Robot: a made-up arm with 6 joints.
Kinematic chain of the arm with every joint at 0, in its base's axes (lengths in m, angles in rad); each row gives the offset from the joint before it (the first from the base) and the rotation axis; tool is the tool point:
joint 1: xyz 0 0 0.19 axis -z
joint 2: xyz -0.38 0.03 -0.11 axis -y
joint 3: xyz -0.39 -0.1 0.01 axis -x
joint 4: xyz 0 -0.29 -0.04 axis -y
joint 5: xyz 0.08 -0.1 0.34 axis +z
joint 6: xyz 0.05 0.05 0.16 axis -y
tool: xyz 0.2 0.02 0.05
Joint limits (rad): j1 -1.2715..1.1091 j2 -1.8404..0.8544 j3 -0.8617..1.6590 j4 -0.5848..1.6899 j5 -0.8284..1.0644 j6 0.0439..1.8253
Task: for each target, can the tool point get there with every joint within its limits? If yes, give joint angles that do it. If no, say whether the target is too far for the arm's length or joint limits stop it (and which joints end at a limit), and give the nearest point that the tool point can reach.
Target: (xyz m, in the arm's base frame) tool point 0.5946 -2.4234 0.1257
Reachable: no: too far | nearest point 0.1509 -1.5369 0.1071 | short by 0.992 m
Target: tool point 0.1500 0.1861 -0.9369
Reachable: no: joint limits stop it (at a limit: joint 1, joint 2, joint 4) | nearest point 0.1232 0.1179 -0.2640 | short by 0.677 m
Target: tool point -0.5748 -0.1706 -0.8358
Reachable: no: joint limits stop it (at a limit: joint 2, joint 3, joint 4, joint 5, joint 6) | nearest point -0.7967 -0.2364 -0.9695 | short by 0.267 m
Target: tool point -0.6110 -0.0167 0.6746
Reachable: yes | joints 0.0340 0.4584 0.6236 -0.3394 -0.1246 0.8461
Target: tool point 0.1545 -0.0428 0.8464
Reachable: yes | joints -0.1824 -1.2338 0.4488 0.4815 -0.0035 1.0586
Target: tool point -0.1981 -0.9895 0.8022
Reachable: yes | joints -0.5995 -0.8054 -0.5569 1.0314 -0.3942 0.3454
